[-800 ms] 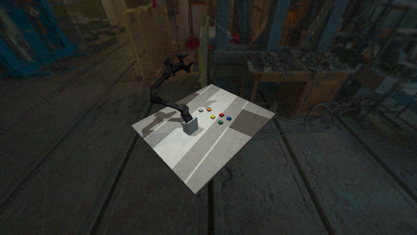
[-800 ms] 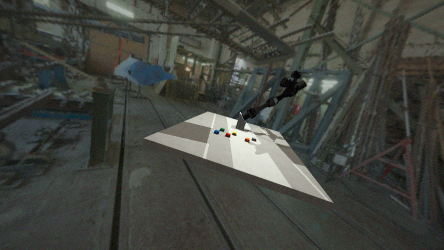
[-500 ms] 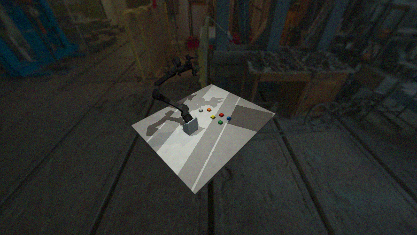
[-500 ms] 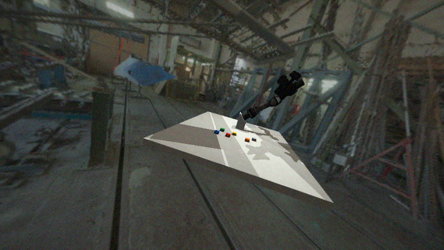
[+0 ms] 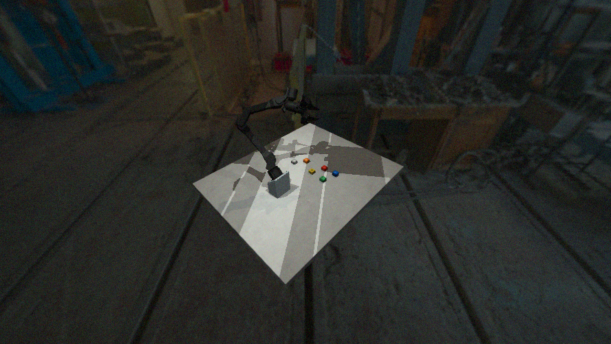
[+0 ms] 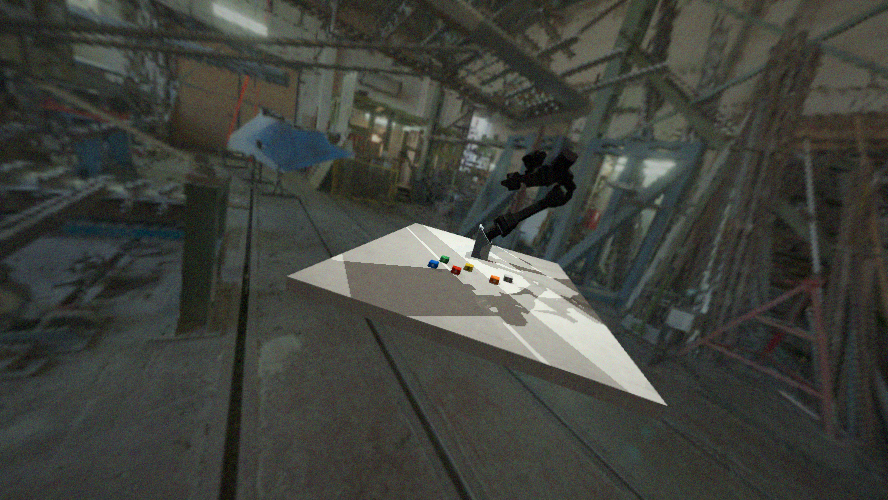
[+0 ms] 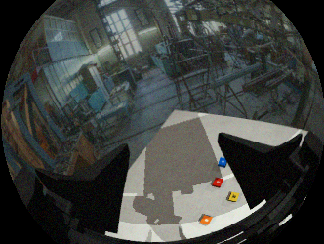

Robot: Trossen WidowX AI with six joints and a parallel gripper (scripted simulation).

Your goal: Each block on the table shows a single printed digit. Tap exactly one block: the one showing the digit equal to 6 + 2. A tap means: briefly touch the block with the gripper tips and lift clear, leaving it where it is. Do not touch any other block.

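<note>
My gripper tip is now 360 mm above the orange block, 60 mm to the right of it and 50 mm past it. From my gripper tip the other things lie so: grey block: 360 mm below, 120 mm behind, 110 mm to the left; red block: 360 mm below, 90 mm to the right, 30 mm behind; yellow block: 360 mm below, 110 mm behind, 50 mm to the right.
</note>
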